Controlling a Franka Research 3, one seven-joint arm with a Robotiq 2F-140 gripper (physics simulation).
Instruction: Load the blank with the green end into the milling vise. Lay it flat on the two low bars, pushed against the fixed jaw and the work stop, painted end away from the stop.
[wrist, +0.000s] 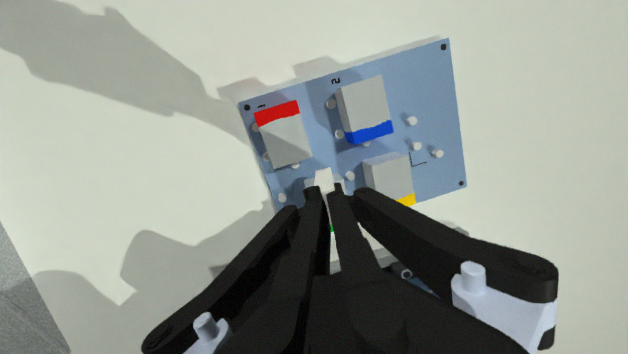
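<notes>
My gripper (326, 181) is shut, its fingertips together over the lower left slot of the blue board (430, 88). The blank with the green end shows only as a pale top (324, 177) above the fingertips and a green sliver in the gap between the fingers. The rest of it is hidden behind the fingers, and nothing is held. The milling vise (407, 273) shows only as a small part under my right finger link. Its bars, jaw and stop are hidden.
On the board stand a red-ended blank (285, 140), a blue-ended blank (364, 109) and a yellow-ended blank (388, 175), each between white pegs (411, 120). A grey block (21, 299) sits at the lower left edge.
</notes>
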